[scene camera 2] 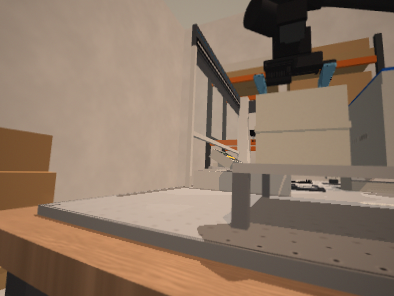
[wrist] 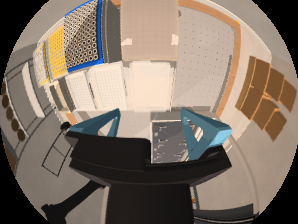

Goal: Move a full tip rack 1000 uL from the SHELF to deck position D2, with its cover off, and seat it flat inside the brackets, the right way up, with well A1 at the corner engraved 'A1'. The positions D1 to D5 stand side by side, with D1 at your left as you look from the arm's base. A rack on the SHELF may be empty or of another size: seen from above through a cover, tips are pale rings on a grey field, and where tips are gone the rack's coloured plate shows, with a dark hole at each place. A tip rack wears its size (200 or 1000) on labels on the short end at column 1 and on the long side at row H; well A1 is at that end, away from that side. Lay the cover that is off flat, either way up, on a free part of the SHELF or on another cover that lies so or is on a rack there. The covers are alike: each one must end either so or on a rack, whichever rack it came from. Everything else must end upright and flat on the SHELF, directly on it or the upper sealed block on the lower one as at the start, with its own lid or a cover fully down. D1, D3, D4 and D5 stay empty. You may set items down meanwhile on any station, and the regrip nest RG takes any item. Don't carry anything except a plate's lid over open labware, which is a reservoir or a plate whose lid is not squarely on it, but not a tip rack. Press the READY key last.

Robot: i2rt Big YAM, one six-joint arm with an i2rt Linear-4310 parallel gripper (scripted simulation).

Labels:
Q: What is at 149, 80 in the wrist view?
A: A pale cover.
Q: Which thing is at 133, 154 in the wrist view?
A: The gripper.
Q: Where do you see a beige block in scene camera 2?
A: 325, 107

